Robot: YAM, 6 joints.
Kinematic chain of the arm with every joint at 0, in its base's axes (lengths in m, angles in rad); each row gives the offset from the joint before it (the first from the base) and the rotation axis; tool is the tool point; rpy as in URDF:
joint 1: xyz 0 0 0.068 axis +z
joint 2: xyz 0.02 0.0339 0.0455 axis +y
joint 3: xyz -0.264 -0.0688 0 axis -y
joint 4: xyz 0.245 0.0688 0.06 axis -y
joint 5: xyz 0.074 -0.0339 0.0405 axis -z
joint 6: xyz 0.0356 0 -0.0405 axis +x
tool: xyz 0 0 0 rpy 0 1.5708 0
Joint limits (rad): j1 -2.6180..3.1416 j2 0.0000..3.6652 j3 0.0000..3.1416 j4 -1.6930..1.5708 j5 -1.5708..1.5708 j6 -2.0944..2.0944
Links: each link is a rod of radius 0.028 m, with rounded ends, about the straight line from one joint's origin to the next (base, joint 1, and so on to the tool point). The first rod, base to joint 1, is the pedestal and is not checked.
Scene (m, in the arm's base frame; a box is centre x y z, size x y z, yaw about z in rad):
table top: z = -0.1
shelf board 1: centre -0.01 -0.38 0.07 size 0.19 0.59 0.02 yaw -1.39
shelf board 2: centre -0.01 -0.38 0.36 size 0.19 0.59 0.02 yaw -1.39
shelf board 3: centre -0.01 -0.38 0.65 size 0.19 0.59 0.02 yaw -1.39
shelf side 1: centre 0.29 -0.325 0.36 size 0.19 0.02 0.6 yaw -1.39
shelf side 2: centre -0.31 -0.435 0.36 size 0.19 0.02 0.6 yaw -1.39
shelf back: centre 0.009 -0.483 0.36 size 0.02 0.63 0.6 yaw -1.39
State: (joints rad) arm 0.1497 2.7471 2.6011 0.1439 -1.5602 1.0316
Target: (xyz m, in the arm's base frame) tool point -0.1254 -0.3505 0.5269
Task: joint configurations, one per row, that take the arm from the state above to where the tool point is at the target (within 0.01 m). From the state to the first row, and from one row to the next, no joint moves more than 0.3 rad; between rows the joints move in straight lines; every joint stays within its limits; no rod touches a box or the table.
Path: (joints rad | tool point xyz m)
1: 0.3452 2.4593 2.6912 0.2652 -1.5620 1.0316 | 0.4724 0.2077 0.4301
2: 0.5408 2.1715 2.7813 0.3865 -1.5637 1.0316 | 0.3041 0.2241 0.5831
3: 0.7363 1.8837 2.8714 0.5078 -1.5655 1.0316 | 0.1181 0.1551 0.6762
4: 0.9319 1.5960 2.9614 0.6291 -1.5673 1.0316 | -0.0361 0.0111 0.6971
5: 1.1274 1.3082 3.0515 0.7504 -1.5690 1.0316 | -0.1217 -0.1733 0.6442
6: 1.3230 1.0204 3.1416 0.8717 -1.5708 1.0316 | -0.1254 -0.3505 0.5269

